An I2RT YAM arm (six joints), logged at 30 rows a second.
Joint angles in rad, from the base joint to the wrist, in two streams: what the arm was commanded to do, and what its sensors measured. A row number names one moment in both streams.
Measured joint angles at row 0:
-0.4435 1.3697 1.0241 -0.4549 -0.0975 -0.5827
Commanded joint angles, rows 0 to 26:
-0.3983 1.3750 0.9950 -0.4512 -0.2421 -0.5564
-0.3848 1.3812 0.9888 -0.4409 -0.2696 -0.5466
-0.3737 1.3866 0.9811 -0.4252 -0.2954 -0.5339
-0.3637 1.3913 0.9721 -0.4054 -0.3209 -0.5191
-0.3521 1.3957 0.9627 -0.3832 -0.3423 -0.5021
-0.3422 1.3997 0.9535 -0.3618 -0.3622 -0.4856
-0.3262 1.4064 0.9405 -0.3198 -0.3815 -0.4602
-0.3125 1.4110 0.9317 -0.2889 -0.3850 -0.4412
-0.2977 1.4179 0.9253 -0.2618 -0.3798 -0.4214
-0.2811 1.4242 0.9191 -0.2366 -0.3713 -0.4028
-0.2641 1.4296 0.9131 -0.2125 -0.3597 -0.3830
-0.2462 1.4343 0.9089 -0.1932 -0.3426 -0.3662
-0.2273 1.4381 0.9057 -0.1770 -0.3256 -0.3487
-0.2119 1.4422 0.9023 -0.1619 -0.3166 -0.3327
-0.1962 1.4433 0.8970 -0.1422 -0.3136 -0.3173
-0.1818 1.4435 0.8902 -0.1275 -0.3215 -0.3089
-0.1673 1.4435 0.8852 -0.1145 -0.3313 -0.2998
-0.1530 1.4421 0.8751 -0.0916 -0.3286 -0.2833
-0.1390 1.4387 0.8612 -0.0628 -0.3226 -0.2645
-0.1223 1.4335 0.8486 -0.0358 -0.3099 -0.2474
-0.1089 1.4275 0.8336 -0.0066 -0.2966 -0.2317
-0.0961 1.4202 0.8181 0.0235 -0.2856 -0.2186
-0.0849 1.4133 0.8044 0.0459 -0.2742 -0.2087
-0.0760 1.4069 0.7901 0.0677 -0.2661 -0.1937
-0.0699 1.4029 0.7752 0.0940 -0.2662 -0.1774
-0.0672 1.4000 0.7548 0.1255 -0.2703 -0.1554
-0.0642 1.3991 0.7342 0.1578 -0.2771 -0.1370
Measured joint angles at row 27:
-0.0761 1.4284 0.7746 0.0364 -0.2871 -0.2184
